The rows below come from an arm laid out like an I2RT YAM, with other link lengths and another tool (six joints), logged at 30 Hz.
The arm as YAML. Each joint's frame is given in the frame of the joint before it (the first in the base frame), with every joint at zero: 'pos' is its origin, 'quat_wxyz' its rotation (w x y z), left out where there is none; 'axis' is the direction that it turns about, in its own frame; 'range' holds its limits. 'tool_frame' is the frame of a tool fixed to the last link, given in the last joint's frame.
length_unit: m
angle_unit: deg
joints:
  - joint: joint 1
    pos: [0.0, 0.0, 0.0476]
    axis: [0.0, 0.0, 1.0]
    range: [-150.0, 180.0]
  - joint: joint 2
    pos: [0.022, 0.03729, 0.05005]
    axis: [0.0, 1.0, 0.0]
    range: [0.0, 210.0]
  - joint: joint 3
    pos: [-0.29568, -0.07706, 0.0]
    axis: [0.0, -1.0, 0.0]
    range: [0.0, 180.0]
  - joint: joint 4
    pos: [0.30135, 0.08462, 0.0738]
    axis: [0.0, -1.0, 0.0]
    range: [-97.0, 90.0]
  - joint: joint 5
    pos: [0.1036, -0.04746, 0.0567]
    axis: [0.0, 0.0, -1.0]
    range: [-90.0, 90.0]
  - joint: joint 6
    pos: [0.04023, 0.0, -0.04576]
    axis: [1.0, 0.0, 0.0]
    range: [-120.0, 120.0]
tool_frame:
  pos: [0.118, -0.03, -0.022]
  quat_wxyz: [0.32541, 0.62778, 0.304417, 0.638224]
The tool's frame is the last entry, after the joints.
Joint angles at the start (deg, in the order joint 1, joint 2, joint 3, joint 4, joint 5, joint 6):
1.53, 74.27, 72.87, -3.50, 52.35, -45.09
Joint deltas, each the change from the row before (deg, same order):
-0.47, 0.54, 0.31, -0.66, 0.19, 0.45
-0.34, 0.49, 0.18, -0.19, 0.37, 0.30
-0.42, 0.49, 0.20, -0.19, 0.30, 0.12
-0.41, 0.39, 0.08, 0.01, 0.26, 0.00
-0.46, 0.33, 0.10, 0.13, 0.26, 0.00
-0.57, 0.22, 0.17, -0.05, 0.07, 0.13
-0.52, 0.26, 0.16, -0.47, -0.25, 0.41
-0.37, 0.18, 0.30, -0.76, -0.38, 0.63
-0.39, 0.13, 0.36, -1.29, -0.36, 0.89
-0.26, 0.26, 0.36, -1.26, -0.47, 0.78
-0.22, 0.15, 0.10, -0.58, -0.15, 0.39
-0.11, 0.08, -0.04, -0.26, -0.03, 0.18
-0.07, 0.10, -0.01, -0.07, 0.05, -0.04
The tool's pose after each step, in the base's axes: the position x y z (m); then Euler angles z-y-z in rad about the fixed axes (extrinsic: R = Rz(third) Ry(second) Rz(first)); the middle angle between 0 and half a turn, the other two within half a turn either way. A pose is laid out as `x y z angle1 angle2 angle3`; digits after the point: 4 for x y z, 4 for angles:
0.4220 -0.1428 0.4473 1.3592 1.5998 -0.8940
0.4229 -0.1457 0.4447 1.3571 1.6045 -0.9067
0.4238 -0.1492 0.4424 1.3521 1.6091 -0.9196
0.4243 -0.1525 0.4404 1.3476 1.6118 -0.9314
0.4243 -0.1562 0.4394 1.3459 1.6124 -0.9440
0.4236 -0.1605 0.4390 1.3466 1.6133 -0.9553
0.4241 -0.1642 0.4368 1.3461 1.6196 -0.9607
0.4246 -0.1665 0.4352 1.3487 1.6270 -0.9614
0.4245 -0.1691 0.4327 1.3500 1.6388 -0.9633
0.4257 -0.1706 0.4294 1.3483 1.6521 -0.9614
0.4259 -0.1721 0.4271 1.3467 1.6592 -0.9636
0.4260 -0.1729 0.4253 1.3446 1.6633 -0.9656
0.4263 -0.1735 0.4243 1.3413 1.6651 -0.9679

